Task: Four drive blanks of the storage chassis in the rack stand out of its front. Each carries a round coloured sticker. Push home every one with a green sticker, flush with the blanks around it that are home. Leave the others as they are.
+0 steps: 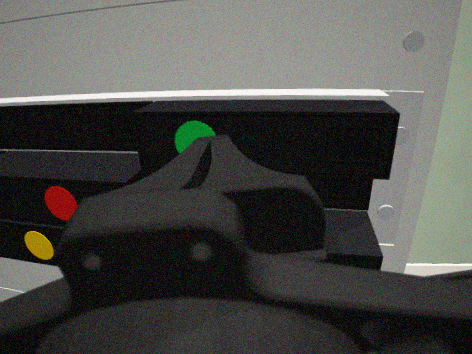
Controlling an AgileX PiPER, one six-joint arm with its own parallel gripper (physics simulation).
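The top right drive blank (300, 140) stands out of the chassis front and carries a green sticker (192, 135). My gripper (215, 157) is shut, with nothing seen between its fingers. Its tips cover the lower right edge of that sticker; I cannot tell whether they touch the blank. At the left, a blank with a red sticker (61, 203) stands out, and a yellow sticker (39, 245) is on the blank below it. At the lower right, another blank (350, 232) stands out; my gripper hides its left part and no sticker shows on it.
A dark blank (65, 125) at the upper left sits further back than the green-stickered one beside it. A grey panel (225, 50) spans above the blanks. The rack's post (412, 160) with round studs runs down the right side, with a pale green wall (447, 200) beyond.
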